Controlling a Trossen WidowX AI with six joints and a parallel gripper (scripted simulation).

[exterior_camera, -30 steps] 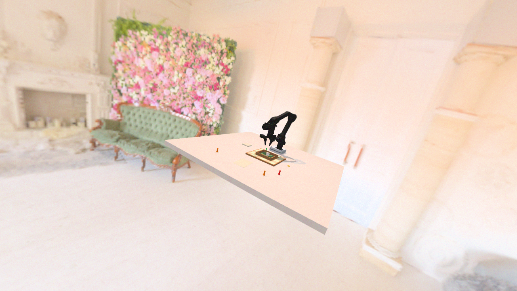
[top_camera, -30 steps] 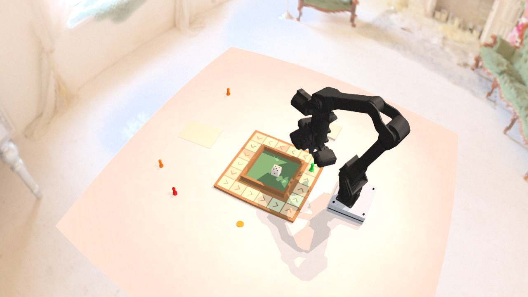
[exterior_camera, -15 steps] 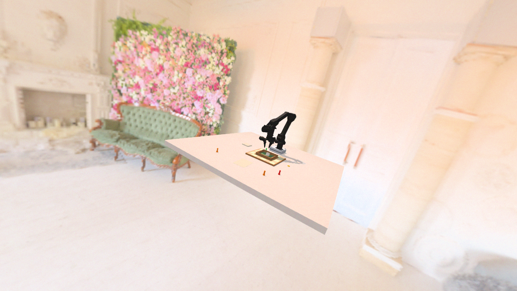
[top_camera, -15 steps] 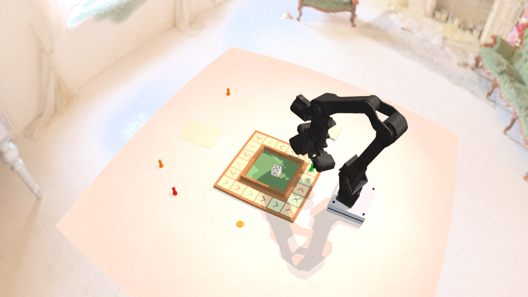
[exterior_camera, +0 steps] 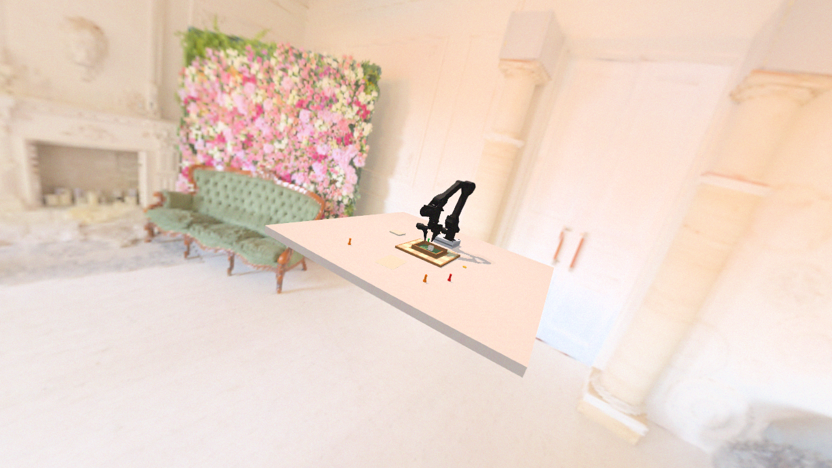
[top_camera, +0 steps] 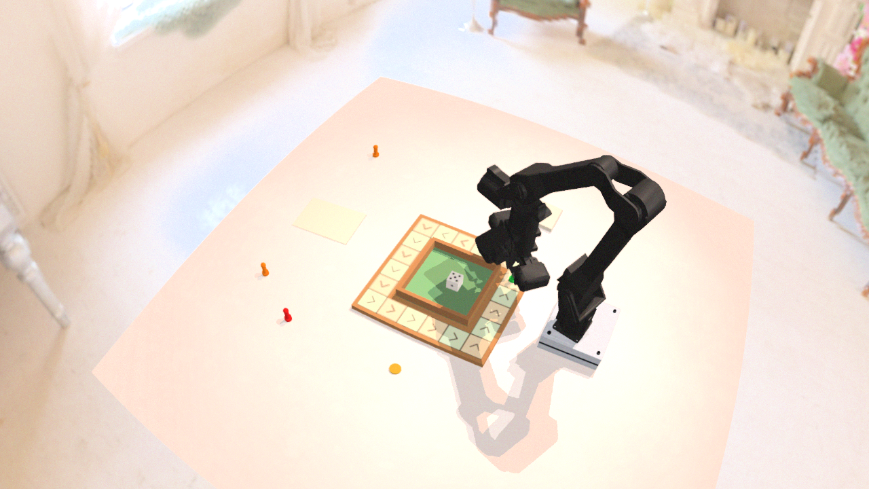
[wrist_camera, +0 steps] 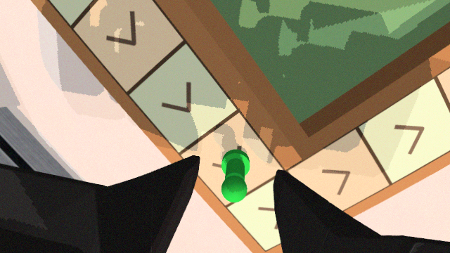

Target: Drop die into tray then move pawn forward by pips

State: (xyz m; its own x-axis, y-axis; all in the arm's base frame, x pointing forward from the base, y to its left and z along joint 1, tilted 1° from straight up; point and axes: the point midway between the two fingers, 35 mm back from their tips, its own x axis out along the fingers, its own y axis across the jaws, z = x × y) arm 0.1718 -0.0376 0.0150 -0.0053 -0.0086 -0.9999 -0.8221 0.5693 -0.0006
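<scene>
My gripper tip is 90 mm to the right of the white die and 80 mm short of it. Round my gripper tip: green pawn: right at my gripper tip; yellow disc: 310 mm to the left, 50 mm ahead, 20 mm below; green dice tray: 90 mm to the left, 90 mm ahead, 20 mm below.
</scene>
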